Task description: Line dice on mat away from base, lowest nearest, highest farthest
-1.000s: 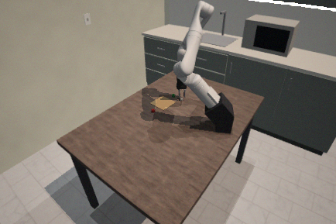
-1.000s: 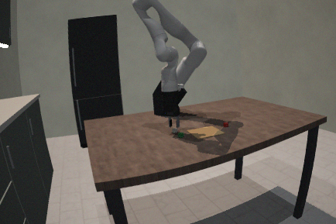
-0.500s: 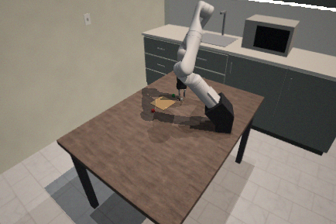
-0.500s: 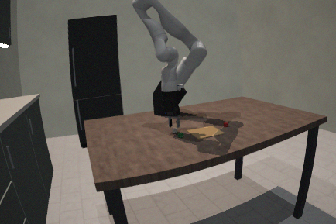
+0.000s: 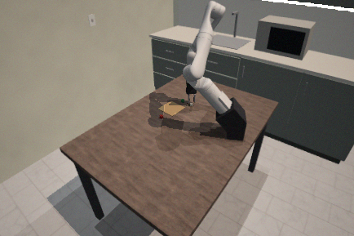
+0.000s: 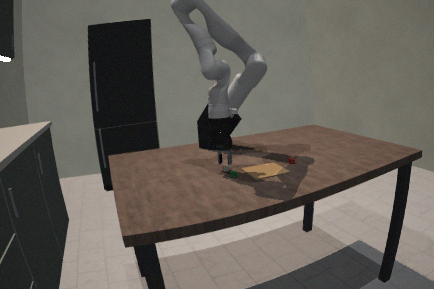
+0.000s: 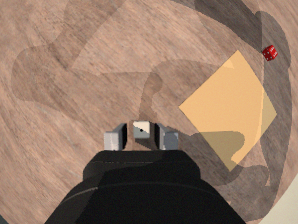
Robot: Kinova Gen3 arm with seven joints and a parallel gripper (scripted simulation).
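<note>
Right now my hand is 40 mm above the white die. Round my hand: red die (90 mm ahead, 250 mm to the left, 40 mm below); green die (80 mm ahead, 10 mm to the right, 40 mm below); tan mat (100 mm ahead, 110 mm to the left, 40 mm below).
</note>
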